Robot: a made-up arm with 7 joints.
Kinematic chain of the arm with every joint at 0, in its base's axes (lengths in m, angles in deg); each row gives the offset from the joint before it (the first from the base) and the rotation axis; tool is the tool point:
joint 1: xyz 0 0 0.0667 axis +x
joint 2: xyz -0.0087 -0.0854 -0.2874 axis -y
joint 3: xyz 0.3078 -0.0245 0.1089 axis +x
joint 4: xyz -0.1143 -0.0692 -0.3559 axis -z
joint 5: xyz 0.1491 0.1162 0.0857 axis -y
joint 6: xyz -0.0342 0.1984 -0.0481 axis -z
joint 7: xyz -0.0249 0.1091 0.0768 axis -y
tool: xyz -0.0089 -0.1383 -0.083
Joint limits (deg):
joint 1: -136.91..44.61
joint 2: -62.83..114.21
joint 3: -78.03..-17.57
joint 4: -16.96..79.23
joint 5: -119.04..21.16
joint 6: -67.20..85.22
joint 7: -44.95..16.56
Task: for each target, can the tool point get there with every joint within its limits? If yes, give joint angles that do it. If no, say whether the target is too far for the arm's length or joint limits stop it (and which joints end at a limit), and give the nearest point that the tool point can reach.
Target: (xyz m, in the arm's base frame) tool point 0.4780 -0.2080 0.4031
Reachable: yes | joints -120.99 9.90 -24.01 55.42 -46.91 5.09 6.19
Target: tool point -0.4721 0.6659 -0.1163
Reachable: no: joint limits stop it (at a limit: joint 1, joint 3, joint 4, joint 5, joint 6, joint 7) | nearest point -0.3155 0.4440 0.0815 | short by 0.336 m
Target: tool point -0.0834 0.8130 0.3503
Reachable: no: joint limits stop it (at a limit: joint 3, joint 4, joint 5, joint 6) | nearest point -0.0667 0.5222 0.2489 | short by 0.308 m
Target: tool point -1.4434 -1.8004 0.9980
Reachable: no: too far | nearest point -0.1441 -0.6849 0.4210 | short by 1.807 m
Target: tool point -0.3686 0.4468 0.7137
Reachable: no: joint limits stop it (at a limit: joint 3, joint 4, joint 5, joint 6) | nearest point -0.3007 0.2933 0.4914 | short by 0.279 m
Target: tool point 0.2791 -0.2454 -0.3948
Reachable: yes | joints -12.79 -0.07 -41.57 2.67 -60.47 -42.86 -1.33
